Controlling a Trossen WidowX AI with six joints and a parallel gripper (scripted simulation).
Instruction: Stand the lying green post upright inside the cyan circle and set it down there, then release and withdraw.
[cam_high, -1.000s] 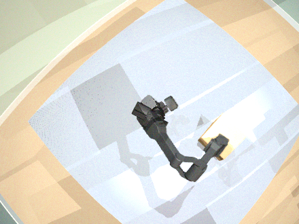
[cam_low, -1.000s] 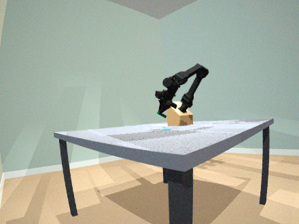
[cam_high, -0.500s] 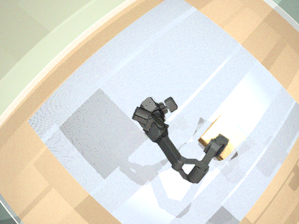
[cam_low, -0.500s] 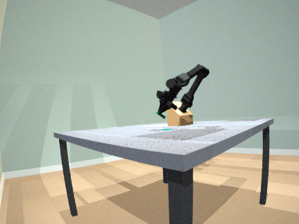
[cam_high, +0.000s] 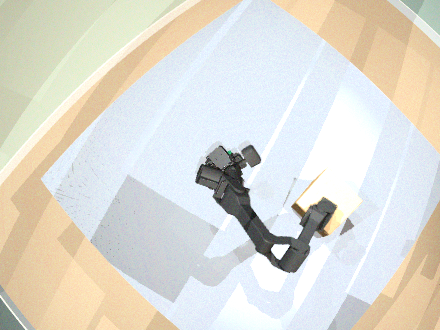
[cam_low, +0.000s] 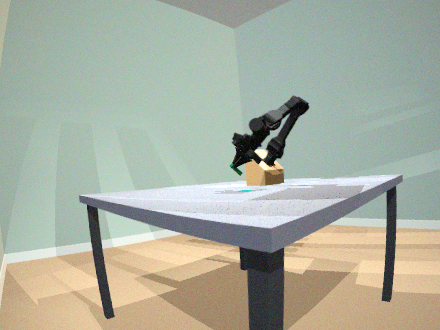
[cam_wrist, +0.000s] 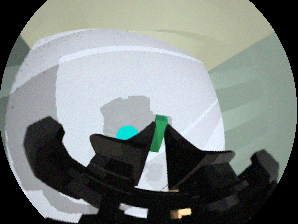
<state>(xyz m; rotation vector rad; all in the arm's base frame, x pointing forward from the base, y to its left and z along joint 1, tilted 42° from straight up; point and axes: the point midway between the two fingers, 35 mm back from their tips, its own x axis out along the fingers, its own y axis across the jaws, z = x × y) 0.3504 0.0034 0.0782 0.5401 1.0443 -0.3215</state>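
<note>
The cyan circle is 2 cm behind my gripper tip, 4 cm to the left of it and 10 cm below it. The rest, counted from my gripper tip: green post: 2 cm behind, 1 cm below.
</note>
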